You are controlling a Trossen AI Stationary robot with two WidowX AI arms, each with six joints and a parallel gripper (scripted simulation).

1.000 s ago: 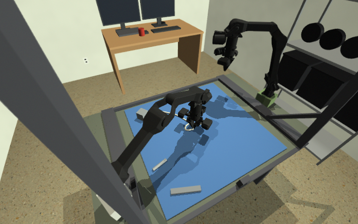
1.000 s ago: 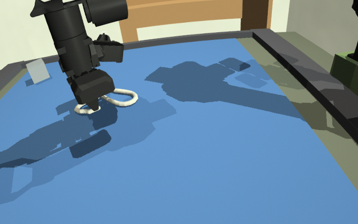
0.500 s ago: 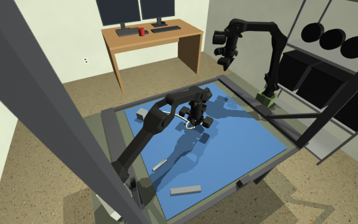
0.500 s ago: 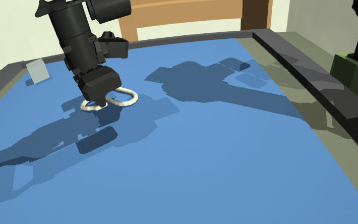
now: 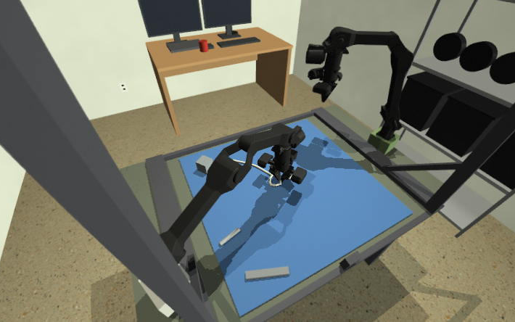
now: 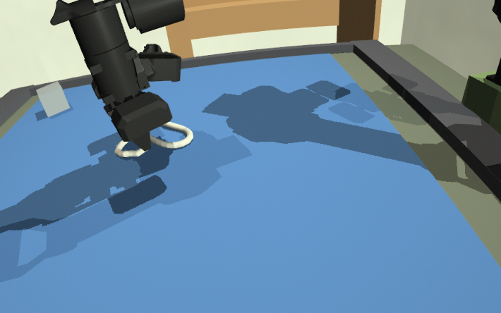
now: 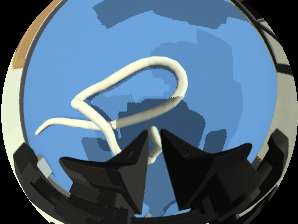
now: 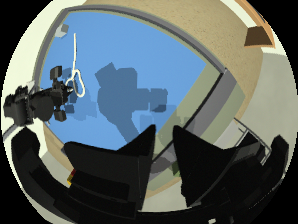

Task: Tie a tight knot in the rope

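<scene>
My left gripper is now 2 cm past the blue mat, 1 cm to the left of it and 4 cm above it. From my left hand the other things lie so: grey bar: 25 cm behind, 27 cm to the left, 3 cm below; then grey cube: 25 cm ahead, 21 cm to the left, 2 cm below.
</scene>
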